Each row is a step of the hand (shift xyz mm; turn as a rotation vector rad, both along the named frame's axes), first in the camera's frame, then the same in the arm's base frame.
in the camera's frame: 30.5 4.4 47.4 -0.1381 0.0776 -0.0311
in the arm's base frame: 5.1 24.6 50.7 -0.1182 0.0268 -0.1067
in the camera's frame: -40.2 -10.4 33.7 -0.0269 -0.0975 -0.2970
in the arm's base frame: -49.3 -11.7 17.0 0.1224 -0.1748 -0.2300
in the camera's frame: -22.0 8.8 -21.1 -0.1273 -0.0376 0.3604
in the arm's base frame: -11.1 -3.2 -29.5 -0.2696 0.0245 0.2724
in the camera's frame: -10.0 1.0 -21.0 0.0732 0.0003 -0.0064
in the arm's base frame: 0.5 -7.2 -22.1 0.0675 0.0183 0.0225
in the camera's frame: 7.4 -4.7 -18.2 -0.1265 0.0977 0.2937
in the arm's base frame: 15.3 -7.1 -11.1 -0.2565 0.1329 0.1684
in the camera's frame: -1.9 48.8 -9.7 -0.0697 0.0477 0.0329
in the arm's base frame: -3.7 42.2 -26.1 -0.0826 0.0341 -0.0153
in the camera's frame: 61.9 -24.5 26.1 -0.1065 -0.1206 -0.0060
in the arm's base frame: 46.2 0.7 54.6 -0.0757 -0.1420 -0.0037
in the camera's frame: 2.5 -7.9 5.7 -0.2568 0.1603 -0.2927
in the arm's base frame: 0.7 -5.2 8.6 -0.1163 0.0037 -0.4047
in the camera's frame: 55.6 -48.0 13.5 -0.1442 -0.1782 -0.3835
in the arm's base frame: 49.3 -26.1 49.6 0.0681 -0.3036 -0.3206
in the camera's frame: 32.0 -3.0 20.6 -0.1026 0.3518 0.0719
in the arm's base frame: 19.4 11.2 30.9 -0.1687 0.3174 -0.1010
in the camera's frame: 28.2 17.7 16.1 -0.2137 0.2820 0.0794
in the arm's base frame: 15.4 28.2 18.4 -0.2612 0.2248 -0.1128
